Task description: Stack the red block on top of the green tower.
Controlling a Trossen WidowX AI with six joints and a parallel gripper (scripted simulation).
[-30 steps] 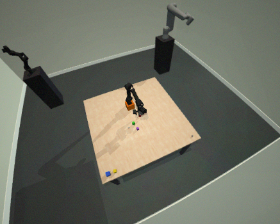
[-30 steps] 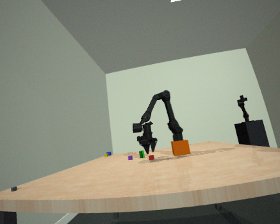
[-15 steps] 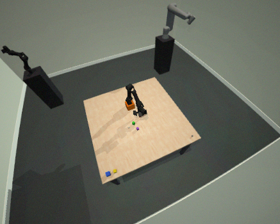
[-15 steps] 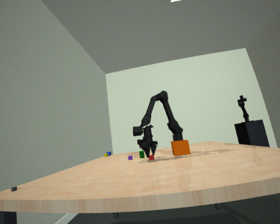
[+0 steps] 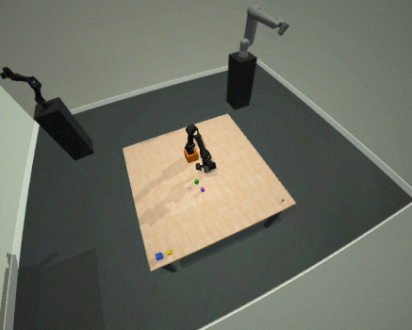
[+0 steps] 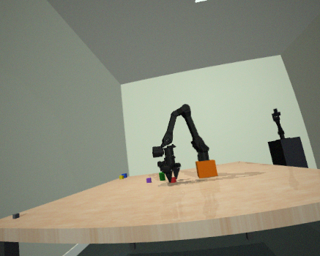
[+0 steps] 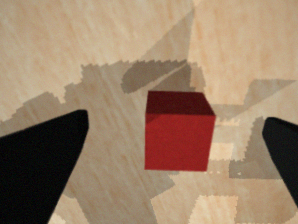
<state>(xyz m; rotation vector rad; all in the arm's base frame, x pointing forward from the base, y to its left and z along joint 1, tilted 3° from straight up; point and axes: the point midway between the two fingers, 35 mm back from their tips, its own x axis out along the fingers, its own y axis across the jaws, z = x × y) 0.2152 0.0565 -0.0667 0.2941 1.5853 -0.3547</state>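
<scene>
The red block lies 1 cm above my gripper tip. Also, from my gripper tip: purple block 17 cm ahead, 12 cm to the right, 1 cm above; then white block 10 cm ahead, 22 cm to the right; then yellow block 53 cm ahead, 58 cm to the right, 1 cm above.
</scene>
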